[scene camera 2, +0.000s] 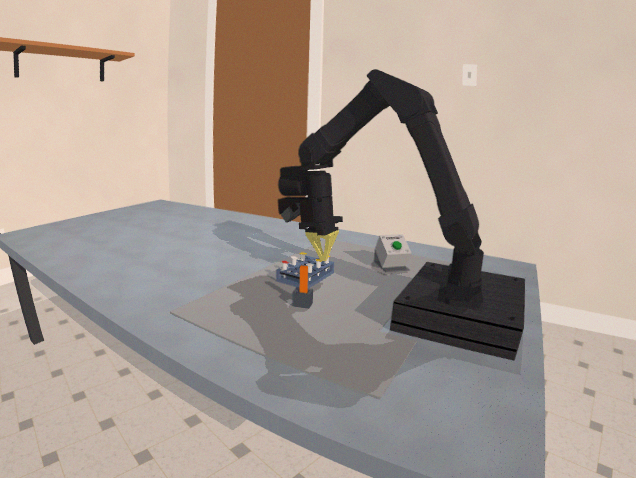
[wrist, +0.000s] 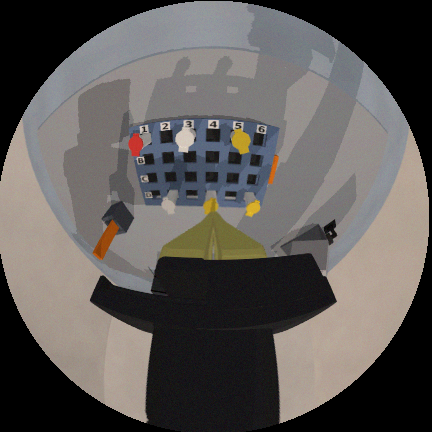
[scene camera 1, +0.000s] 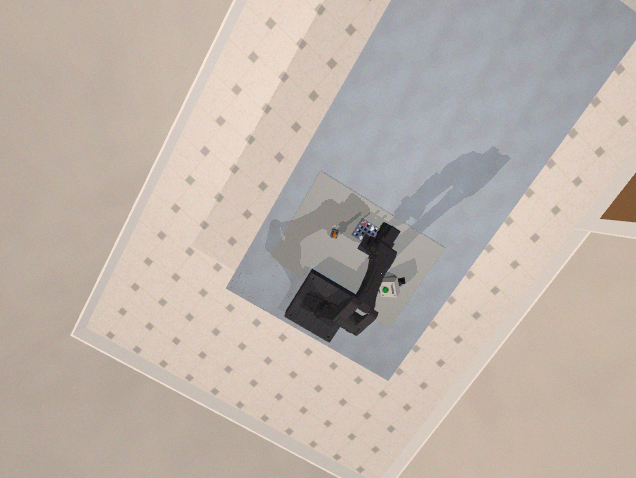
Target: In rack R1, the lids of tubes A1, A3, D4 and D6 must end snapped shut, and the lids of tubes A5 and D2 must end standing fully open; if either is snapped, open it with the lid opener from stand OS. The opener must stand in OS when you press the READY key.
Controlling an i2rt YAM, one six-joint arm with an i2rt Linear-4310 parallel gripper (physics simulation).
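Where they show: gripper, between the fingertips: (scene camera 2: 323, 260) (wrist: 212, 216); arm's base, origin of its link: (scene camera 2: 463, 285) (scene camera 1: 324, 308).
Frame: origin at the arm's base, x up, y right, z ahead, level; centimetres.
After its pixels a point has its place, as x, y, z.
Note:
Blue rack R1 (wrist: 201, 167) @[-3.4, 6.2, 37.2] (scene camera 2: 288, 280) @[-5.5, 0.5, 39.4] lies ahead of my gripper. In the wrist view its tubes show red lid A1 (wrist: 135, 144) @[-1.5, 1.9, 40.9], white lid A3 (wrist: 185, 138) @[-1.5, 5.8, 40.3], yellow lid A5 (wrist: 241, 141) @[-1.5, 9.5, 39.5], white lid D2 (wrist: 168, 205) @[-1.5, 2.8, 34.9], yellow lid D4 (wrist: 211, 205) @[-1.5, 6.6, 34.3] and yellow lid D6 (wrist: 253, 208) @[-1.5, 10.4, 33.5]. All six lids look down over their tubes; whether each is snapped I cannot tell. My gripper (wrist: 212, 216) @[-1.6, 6.6, 32.9] (scene camera 2: 324, 260) @[-1.6, 6.6, 32.9] is shut and empty, its tips at D4; contact is unclear. The orange opener (scene camera 2: 303, 278) @[-0.3, -8.6, 31.7] (wrist: 106, 241) @[-0.2, -7.7, 31.8] stands in dark stand OS (scene camera 2: 302, 298) @[-4.2, -9.5, 31.4] (wrist: 118, 216) @[-4.0, -6.9, 32.7].
The grey READY box (scene camera 2: 384, 258) @[-3.1, 19.0, 20.5] (wrist: 306, 245) @[-3.6, 21.5, 22.3] with its green button (scene camera 2: 396, 245) @[0.4, 20.5, 17.9] (scene camera 1: 385, 289) @[0.7, 21.1, 18.2] stands on the other side of the rack from the opener, nearer the arm base (scene camera 2: 457, 318) @[-1.0, -13.4, 0.9]. An orange strip (wrist: 273, 169) @[-4.0, 13.0, 36.1] shows at the rack's column 6 side.

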